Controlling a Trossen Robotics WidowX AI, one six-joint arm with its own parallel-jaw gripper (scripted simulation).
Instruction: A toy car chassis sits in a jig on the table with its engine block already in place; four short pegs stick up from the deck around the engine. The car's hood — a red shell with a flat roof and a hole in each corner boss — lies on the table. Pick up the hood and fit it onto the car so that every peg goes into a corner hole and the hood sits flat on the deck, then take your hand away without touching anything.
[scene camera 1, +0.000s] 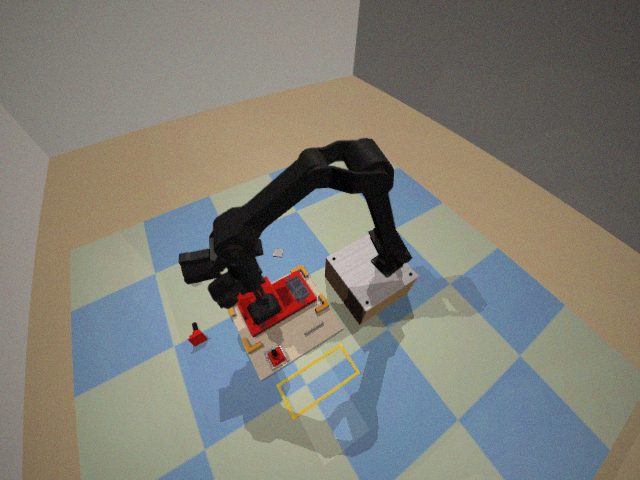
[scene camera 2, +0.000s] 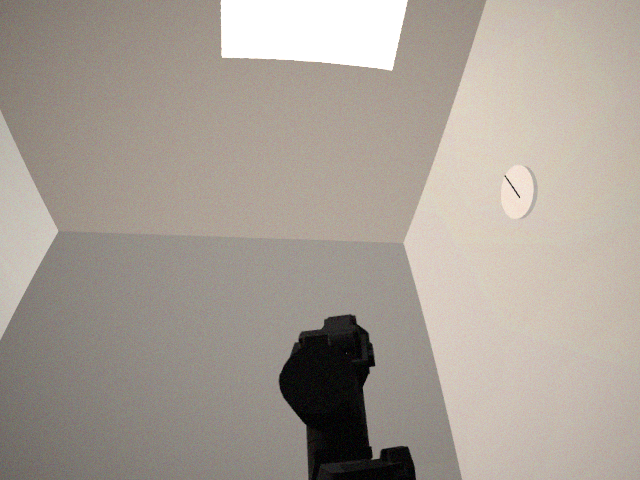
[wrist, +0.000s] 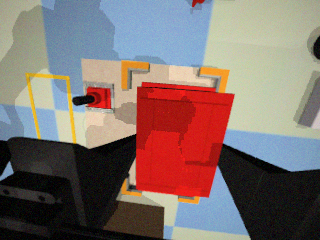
Scene:
gripper: holds a red hood (wrist: 179, 134)

